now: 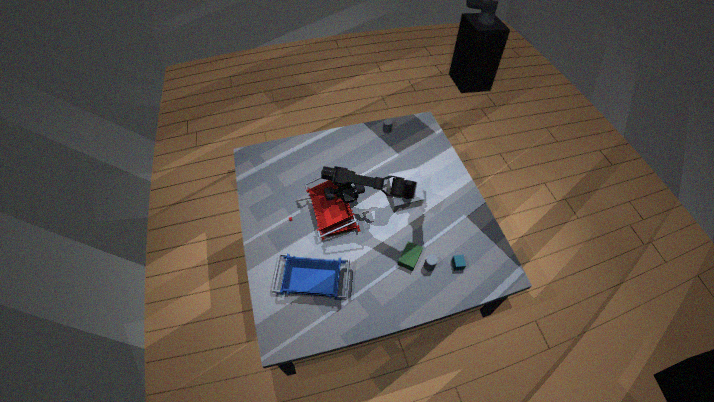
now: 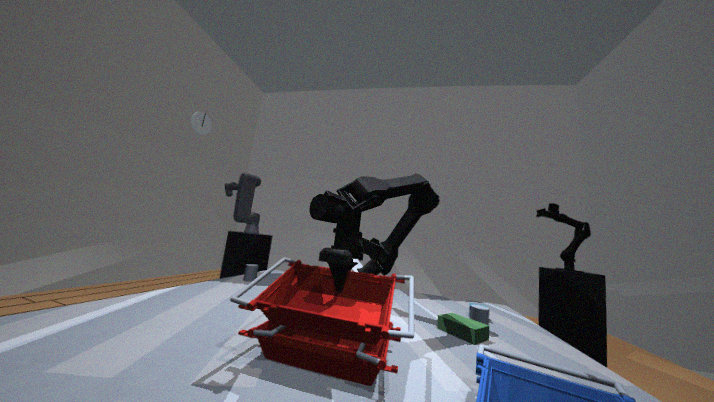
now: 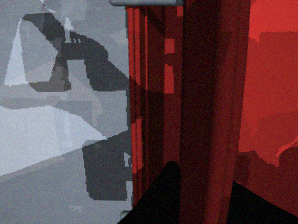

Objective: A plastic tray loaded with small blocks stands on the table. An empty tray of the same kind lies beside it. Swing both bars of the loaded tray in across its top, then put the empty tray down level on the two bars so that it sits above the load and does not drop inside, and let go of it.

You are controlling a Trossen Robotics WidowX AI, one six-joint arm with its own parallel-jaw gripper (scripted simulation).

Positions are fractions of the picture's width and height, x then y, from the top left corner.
red tray: image 1 0.46,0.53; image 2 0.43,0.74; image 3 0.78,0.57
